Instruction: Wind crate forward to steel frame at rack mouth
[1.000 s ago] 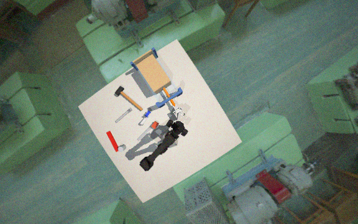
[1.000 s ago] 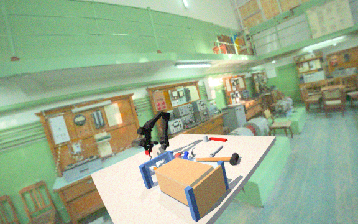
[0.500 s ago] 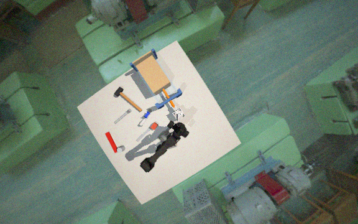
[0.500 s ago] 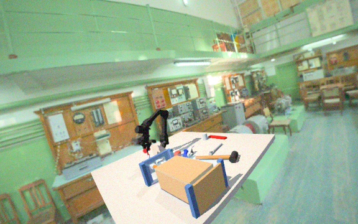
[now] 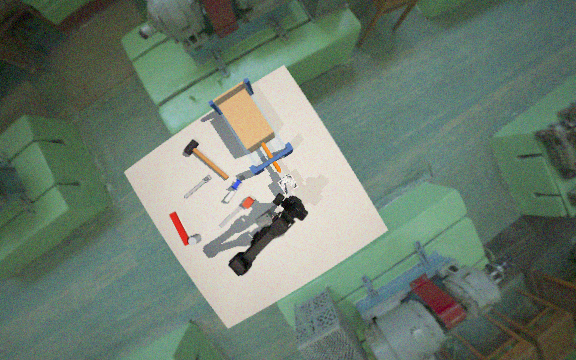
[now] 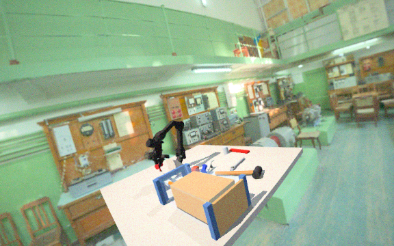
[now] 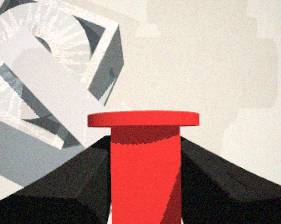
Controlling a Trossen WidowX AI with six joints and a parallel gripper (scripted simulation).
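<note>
Now: the blue steel frame 250 mm ahead of my gripper tip, 30 mm to the right of it and 30 mm below it. From my gripper tip the other things lie so: blue knob (260 mm ahead, 240 mm to the left, 90 mm below); then red knob (20 mm to the left, 10 mm behind); then winch (100 mm below, 70 mm ahead, 30 mm to the right).
</note>
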